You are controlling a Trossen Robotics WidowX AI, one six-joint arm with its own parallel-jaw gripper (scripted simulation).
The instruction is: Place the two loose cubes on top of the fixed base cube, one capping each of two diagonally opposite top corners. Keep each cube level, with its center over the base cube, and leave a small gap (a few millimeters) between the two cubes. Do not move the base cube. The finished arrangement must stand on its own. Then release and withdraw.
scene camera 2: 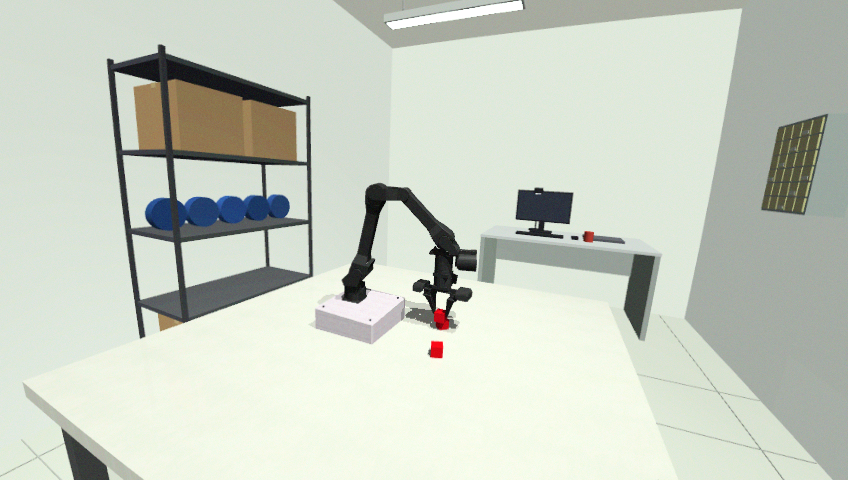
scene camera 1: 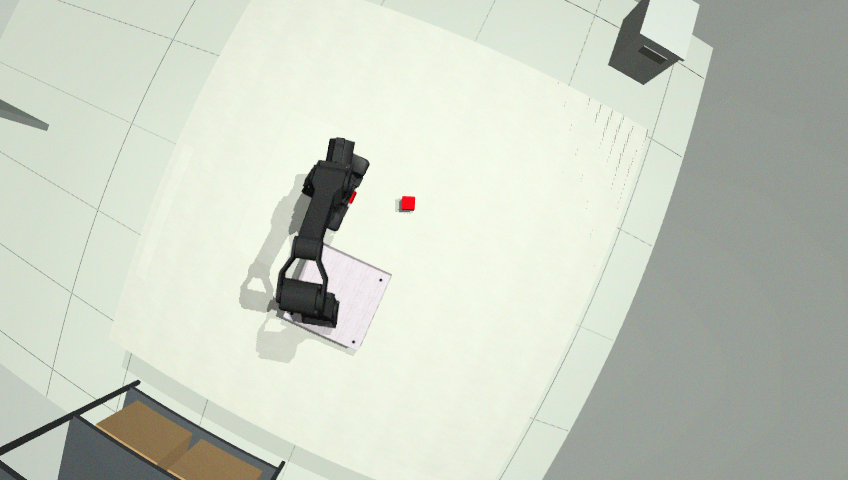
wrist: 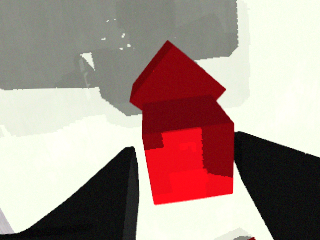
Labels:
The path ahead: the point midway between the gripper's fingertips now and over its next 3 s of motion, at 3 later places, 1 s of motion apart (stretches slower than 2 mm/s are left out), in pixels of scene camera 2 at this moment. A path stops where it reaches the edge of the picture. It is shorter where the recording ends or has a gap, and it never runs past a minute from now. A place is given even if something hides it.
My gripper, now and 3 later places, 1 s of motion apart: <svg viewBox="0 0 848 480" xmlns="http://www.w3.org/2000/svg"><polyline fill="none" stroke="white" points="440,314 442,308 439,312 437,339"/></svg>

